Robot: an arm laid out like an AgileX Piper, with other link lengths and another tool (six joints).
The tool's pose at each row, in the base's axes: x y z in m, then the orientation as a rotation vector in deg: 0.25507, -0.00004, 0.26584, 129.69, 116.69, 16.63; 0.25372, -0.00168, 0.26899, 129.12, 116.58, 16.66; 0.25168, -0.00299, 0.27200, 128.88, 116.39, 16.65; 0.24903, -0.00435, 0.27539, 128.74, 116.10, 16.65; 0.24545, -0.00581, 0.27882, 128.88, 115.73, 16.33; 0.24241, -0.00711, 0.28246, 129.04, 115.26, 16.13; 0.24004, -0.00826, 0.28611, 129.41, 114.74, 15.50; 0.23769, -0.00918, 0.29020, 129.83, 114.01, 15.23; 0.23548, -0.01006, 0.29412, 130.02, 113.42, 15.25; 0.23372, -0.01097, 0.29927, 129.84, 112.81, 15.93; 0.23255, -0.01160, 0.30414, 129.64, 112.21, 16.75; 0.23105, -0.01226, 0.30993, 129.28, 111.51, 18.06; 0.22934, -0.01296, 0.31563, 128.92, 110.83, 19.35; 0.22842, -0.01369, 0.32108, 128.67, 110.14, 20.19; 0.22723, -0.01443, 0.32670, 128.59, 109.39, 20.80; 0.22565, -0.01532, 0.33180, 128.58, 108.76, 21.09
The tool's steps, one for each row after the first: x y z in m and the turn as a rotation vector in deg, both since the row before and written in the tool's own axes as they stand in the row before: -0.00149, -0.00054, -0.00345, -0.39, -0.27, -0.24; -0.00125, -0.00126, -0.00343, -0.23, -0.19, -0.04; -0.00134, -0.00176, -0.00393, -0.23, -0.19, 0.05; -0.00154, -0.00263, -0.00417, 0.00, -0.29, 0.21; -0.00134, -0.00208, -0.00425, -0.09, -0.26, 0.27; -0.00115, -0.00143, -0.00411, 0.17, -0.43, 0.38; -0.00094, -0.00135, -0.00452, -0.05, -0.31, 0.51; -0.00092, -0.00124, -0.00432, -0.21, -0.18, 0.35; -0.00085, -0.00053, -0.00543, -0.68, 0.03, 0.21; -0.00051, 0.00001, -0.00502, -0.73, 0.10, 0.21; -0.00052, -0.00003, -0.00599, -1.05, 0.28, 0.20; -0.00057, -0.00014, -0.00596, -1.03, 0.29, 0.19; -0.00047, 0.00066, -0.00552, -0.81, 0.08, 0.22; -0.00050, 0.00054, -0.00575, -0.66, -0.01, 0.32; -0.00074, 0.00011, -0.00536, -0.45, -0.12, 0.29
